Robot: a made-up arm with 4 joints.
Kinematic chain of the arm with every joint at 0, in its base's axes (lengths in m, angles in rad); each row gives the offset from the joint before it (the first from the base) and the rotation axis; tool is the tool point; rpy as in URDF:
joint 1: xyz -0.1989 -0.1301 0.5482 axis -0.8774 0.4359 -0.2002
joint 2: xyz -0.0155 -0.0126 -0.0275 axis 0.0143 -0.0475 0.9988
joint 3: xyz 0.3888 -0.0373 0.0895 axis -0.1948 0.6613 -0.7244
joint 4: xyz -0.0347 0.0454 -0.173 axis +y
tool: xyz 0.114 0.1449 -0.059 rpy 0 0 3.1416
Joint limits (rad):
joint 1: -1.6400..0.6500
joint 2: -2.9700..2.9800
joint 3: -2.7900..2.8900
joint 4: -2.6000..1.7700
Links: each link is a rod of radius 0.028 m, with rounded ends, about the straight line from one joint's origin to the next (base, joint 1, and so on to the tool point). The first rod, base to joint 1, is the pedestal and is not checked.
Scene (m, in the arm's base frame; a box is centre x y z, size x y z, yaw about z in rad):
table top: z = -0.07
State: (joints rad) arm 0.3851 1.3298 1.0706 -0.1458
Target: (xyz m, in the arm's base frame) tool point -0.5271 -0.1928 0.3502
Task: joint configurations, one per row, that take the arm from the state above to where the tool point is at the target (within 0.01 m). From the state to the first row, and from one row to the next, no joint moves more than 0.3 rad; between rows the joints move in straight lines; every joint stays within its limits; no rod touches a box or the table.
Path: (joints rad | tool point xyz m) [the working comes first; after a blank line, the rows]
Joints at the target: 0.1706 2.9563 1.5491 0.5738
Straight joint move there: clear.

1: 0.3493 1.6009 1.1503 -0.0259 | -0.2887 0.1718 0.2456
2: 0.3136 1.8720 1.2301 0.0941 | -0.3847 0.1371 0.2731
3: 0.2778 2.1431 1.3098 0.2140 | -0.4614 0.0758 0.3001
4: 0.2421 2.4141 1.3896 0.3340 | -0.5126 -0.0054 0.3231
5: 0.2063 2.6852 1.4693 0.4539 | -0.5349 -0.0979 0.3401
6: 0.1706 2.9563 1.5491 0.5738 | -0.5271 -0.1928 0.3502

